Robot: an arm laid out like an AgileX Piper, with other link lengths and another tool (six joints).
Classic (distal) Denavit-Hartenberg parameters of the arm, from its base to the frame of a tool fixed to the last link. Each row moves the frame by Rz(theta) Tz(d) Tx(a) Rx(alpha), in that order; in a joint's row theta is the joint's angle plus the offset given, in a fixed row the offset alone. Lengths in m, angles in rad.
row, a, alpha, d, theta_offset
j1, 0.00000, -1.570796, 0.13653, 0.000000
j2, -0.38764, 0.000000, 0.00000, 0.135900
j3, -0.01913, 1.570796, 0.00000, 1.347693
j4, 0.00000, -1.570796, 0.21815, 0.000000
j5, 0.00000, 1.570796, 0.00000, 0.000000
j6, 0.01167, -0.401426, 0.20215, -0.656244
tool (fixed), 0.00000, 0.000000, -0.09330, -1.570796
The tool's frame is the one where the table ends.
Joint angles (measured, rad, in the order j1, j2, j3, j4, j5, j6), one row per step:
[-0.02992, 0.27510, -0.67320, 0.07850, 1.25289, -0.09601]
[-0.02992, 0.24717, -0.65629, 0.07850, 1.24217, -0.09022]
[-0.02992, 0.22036, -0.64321, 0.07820, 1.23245, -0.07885]
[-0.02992, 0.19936, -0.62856, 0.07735, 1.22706, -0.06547]
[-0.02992, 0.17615, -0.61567, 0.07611, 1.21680, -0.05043]
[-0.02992, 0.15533, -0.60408, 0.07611, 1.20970, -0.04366]
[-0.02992, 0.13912, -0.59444, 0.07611, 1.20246, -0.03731]
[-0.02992, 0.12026, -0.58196, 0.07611, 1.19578, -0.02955]
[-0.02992, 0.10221, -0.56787, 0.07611, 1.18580, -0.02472]
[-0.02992, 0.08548, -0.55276, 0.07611, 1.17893, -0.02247]
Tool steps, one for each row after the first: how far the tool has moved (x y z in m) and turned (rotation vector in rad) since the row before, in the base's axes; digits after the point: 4 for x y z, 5 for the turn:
[-0.0041, 0.0000, -0.0060, 0.00396, -0.02140, -0.00470]
[-0.0041, -0.0001, -0.0052, 0.00785, -0.02282, -0.00840]
[-0.0031, -0.0002, -0.0057, 0.00921, -0.01102, -0.00954]
[-0.0032, -0.0003, -0.0050, 0.01021, -0.01978, -0.01096]
[-0.0027, 0.0000, -0.0046, 0.00504, -0.01599, -0.00472]
[-0.0019, -0.0001, -0.0037, 0.00486, -0.01349, -0.00439]
[-0.0021, -0.0001, -0.0048, 0.00604, -0.01268, -0.00513]
[-0.0015, -0.0001, -0.0048, 0.00386, -0.01369, -0.00352]
[-0.0012, 0.0000, -0.0052, 0.00184, -0.00837, -0.00176]

